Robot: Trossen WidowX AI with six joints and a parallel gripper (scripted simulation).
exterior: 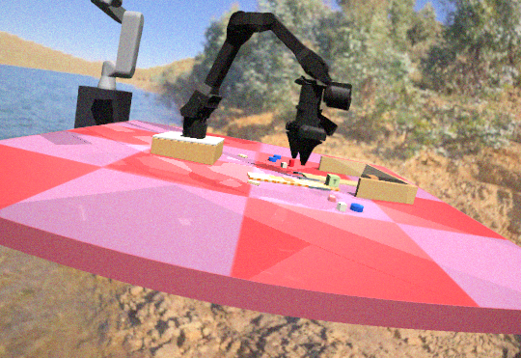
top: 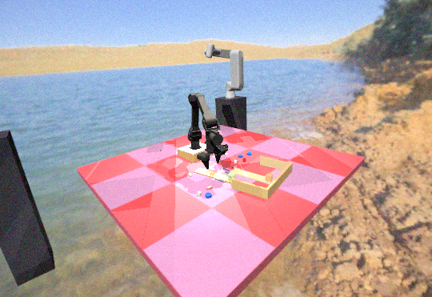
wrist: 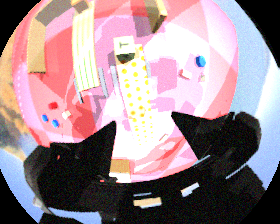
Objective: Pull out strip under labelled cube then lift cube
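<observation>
My gripper tip is 110 mm short of the labelled cube, 40 mm to the right of it and 40 mm above it. Also, from my gripper tip: pink block (90 mm ahead, 100 mm to the right, 50 mm below).
</observation>
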